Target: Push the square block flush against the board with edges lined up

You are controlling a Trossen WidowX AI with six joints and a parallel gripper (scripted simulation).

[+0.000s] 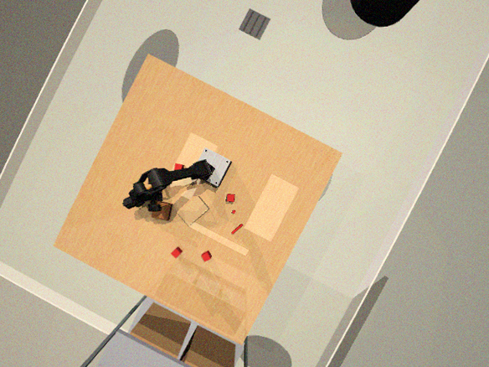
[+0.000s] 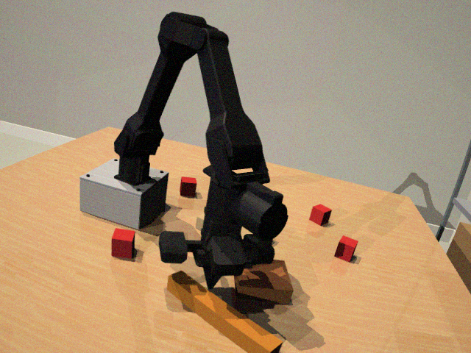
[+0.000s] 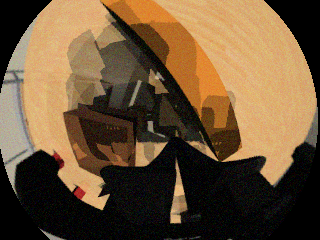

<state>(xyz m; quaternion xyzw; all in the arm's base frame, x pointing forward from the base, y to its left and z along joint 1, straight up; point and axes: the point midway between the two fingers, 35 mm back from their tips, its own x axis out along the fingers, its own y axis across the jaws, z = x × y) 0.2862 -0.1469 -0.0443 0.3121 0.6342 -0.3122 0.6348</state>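
My gripper tip is 7 cm short of the brown square block, 7 cm to the right of it and 1 cm below it. Also, from my gripper tip: long orange board: 5 cm ahead, 7 cm to the right, 1 cm above; tiny red cube: 18 cm behind, 41 cm to the left; pale flat block: 4 cm behind, 22 cm to the left, 1 cm above.
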